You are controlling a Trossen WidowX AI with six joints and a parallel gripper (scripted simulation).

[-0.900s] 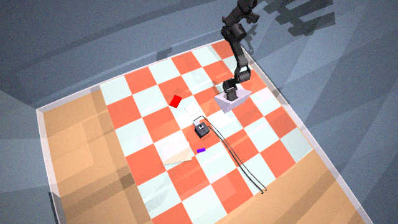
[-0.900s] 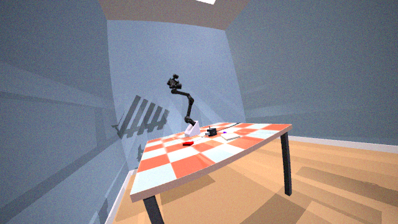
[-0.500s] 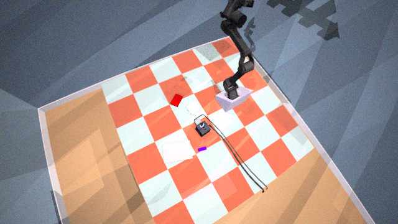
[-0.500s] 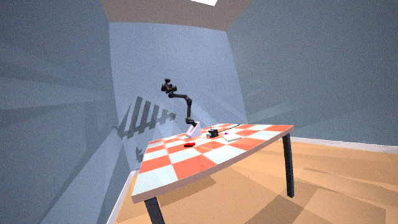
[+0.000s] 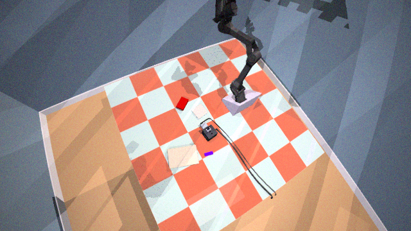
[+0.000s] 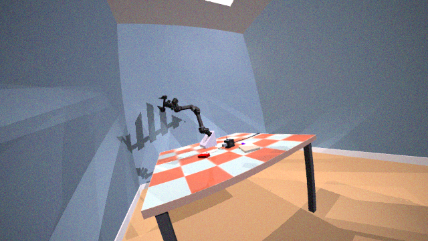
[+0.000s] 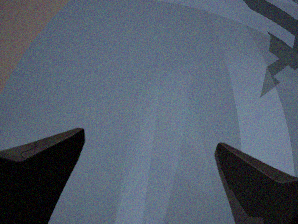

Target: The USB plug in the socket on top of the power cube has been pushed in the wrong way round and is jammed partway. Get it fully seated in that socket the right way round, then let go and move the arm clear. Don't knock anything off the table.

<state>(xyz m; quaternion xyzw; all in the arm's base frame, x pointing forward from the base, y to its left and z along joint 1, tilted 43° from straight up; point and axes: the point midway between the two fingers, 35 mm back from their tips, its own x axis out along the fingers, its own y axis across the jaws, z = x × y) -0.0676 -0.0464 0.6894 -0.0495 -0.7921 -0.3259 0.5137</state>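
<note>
Right now the USB plug is 580 mm to the left of my gripper tip, 540 mm below it and 380 mm ahead of it. The rest, counted from my gripper tip: purple piece: 720 mm to the left, 630 mm below, 450 mm ahead; then red block: 620 mm below, 420 mm ahead, 290 mm to the left; then USB socket: 580 mm to the left, 560 mm below, 380 mm ahead.
</note>
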